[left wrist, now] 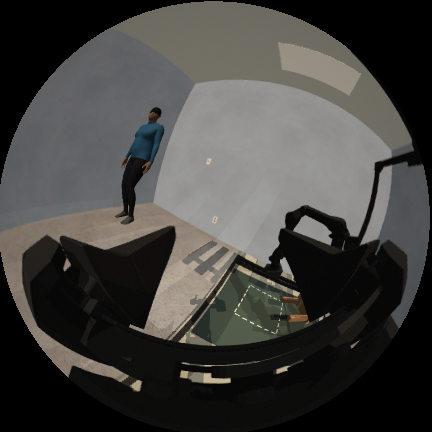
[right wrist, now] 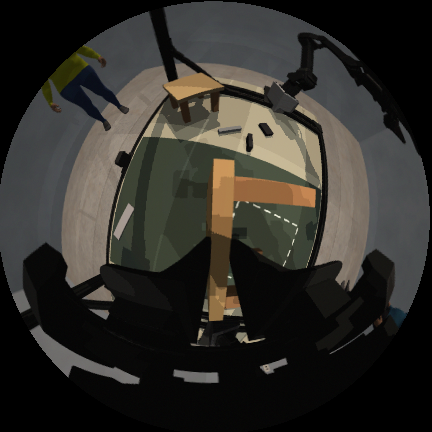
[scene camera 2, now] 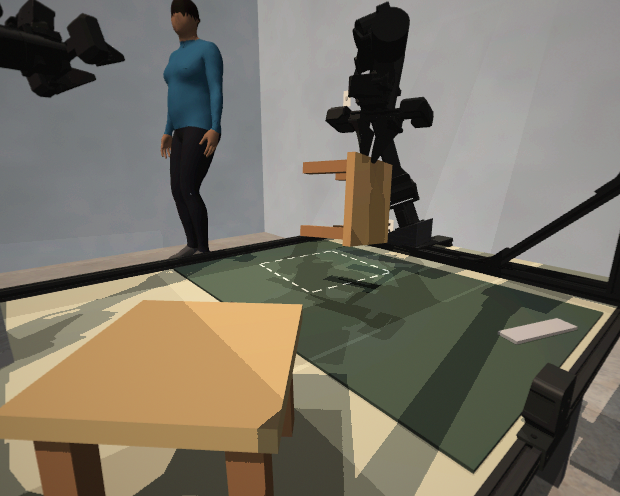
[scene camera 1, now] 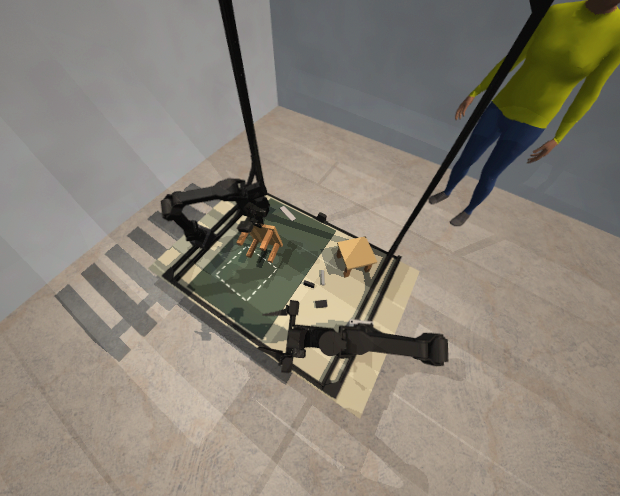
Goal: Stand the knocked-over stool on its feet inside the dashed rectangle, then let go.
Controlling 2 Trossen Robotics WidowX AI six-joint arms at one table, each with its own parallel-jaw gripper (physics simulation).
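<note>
The wooden stool hangs above the green mat, its seat on edge and its legs sideways, pointing left in scene camera 2. My right gripper is shut on the upper edge of its seat. Two of its legs show in the left wrist view. The dashed rectangle lies on the mat, with the stool near its far side in scene camera 1. My left gripper is open and empty, raised near the table's front edge in scene camera 1.
A second stool stands upright on the pale tabletop. A grey bar and two small black blocks lie near it. A pale flat bar lies on the green mat.
</note>
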